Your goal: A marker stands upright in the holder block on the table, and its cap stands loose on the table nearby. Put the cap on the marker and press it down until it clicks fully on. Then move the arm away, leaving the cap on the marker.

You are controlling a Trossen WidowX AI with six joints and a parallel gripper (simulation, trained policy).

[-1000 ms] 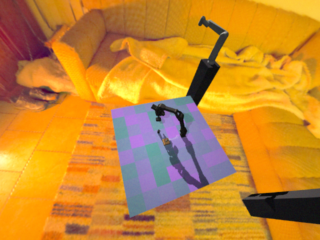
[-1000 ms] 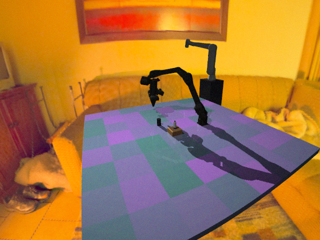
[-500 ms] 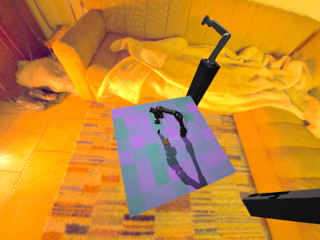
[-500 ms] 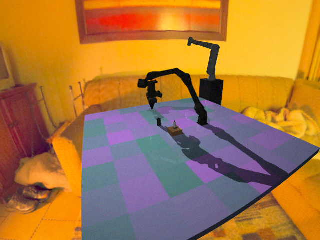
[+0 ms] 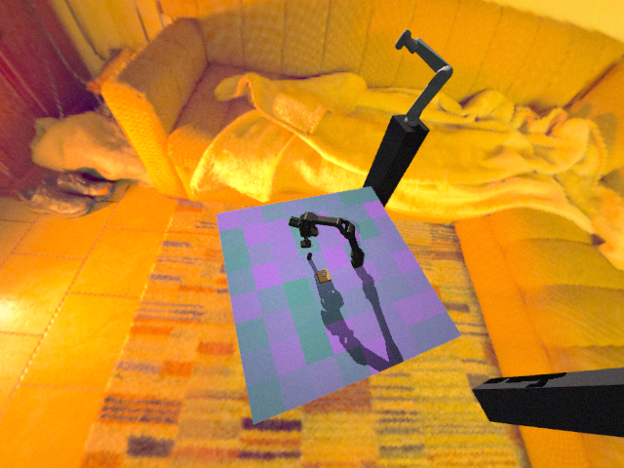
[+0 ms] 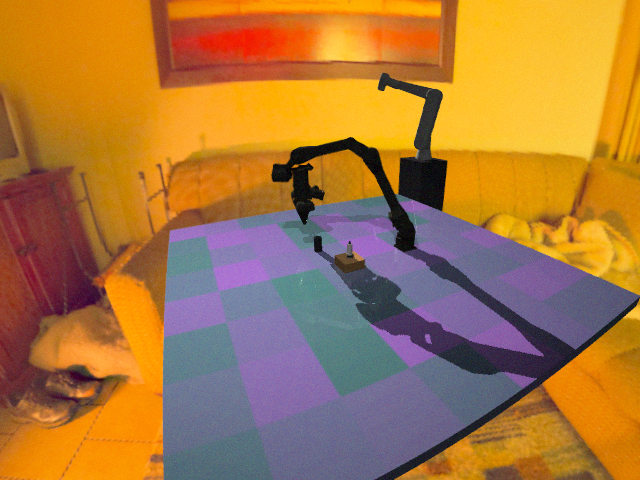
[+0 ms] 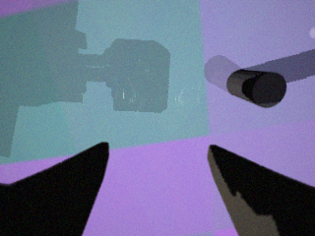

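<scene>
The dark cap lies 20 mm behind my gripper tip, 90 mm to the left of it and 60 mm below it. Round my gripper tip: tan holder block: 60 mm behind, 250 mm to the left, 70 mm below.
</scene>
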